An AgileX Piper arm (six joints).
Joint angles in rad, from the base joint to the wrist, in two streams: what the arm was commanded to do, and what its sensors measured. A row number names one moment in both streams.
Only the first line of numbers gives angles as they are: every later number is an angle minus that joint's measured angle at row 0.
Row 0, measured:
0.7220, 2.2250, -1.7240, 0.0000, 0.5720, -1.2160
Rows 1 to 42, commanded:
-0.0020, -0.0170, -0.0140, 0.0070, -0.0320, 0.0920
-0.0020, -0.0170, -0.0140, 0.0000, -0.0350, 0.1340
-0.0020, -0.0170, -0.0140, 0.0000, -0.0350, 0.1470
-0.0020, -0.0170, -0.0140, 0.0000, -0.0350, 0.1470
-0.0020, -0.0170, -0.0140, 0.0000, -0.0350, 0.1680
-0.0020, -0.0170, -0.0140, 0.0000, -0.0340, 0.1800
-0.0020, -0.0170, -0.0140, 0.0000, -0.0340, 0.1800
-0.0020, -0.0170, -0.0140, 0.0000, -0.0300, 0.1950
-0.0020, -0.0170, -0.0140, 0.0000, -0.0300, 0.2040
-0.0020, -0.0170, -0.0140, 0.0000, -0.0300, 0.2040
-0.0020, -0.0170, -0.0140, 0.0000, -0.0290, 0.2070
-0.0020, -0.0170, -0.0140, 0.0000, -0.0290, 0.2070
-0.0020, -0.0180, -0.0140, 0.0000, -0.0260, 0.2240
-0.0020, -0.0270, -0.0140, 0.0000, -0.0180, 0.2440
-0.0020, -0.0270, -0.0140, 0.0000, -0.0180, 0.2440
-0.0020, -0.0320, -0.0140, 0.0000, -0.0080, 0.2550
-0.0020, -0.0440, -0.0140, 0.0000, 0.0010, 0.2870
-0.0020, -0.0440, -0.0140, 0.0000, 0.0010, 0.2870
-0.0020, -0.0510, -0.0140, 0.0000, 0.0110, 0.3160
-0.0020, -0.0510, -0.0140, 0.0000, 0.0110, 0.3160
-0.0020, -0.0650, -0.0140, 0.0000, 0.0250, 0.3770
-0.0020, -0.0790, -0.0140, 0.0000, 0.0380, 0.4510
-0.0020, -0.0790, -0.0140, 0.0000, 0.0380, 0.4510
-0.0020, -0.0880, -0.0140, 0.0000, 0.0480, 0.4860
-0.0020, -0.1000, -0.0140, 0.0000, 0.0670, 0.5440
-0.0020, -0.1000, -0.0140, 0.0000, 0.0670, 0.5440
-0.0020, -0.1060, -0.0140, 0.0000, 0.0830, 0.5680
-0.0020, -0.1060, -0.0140, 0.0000, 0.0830, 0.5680
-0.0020, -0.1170, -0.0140, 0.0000, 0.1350, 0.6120
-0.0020, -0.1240, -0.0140, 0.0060, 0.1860, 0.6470
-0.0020, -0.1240, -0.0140, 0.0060, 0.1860, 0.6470
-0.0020, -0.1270, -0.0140, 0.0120, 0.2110, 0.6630
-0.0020, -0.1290, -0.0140, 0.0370, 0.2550, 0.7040
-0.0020, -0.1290, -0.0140, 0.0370, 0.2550, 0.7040
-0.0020, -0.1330, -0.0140, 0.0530, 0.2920, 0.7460
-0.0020, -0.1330, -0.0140, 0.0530, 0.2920, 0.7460
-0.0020, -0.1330, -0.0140, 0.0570, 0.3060, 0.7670
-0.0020, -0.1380, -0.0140, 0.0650, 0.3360, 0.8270
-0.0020, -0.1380, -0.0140, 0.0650, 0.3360, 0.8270
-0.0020, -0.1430, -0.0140, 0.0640, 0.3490, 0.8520
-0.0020, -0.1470, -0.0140, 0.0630, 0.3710, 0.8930
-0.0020, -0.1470, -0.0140, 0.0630, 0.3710, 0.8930
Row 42, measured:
0.0000, -0.1270, -0.0100, 0.0570, 0.3300, 0.8220
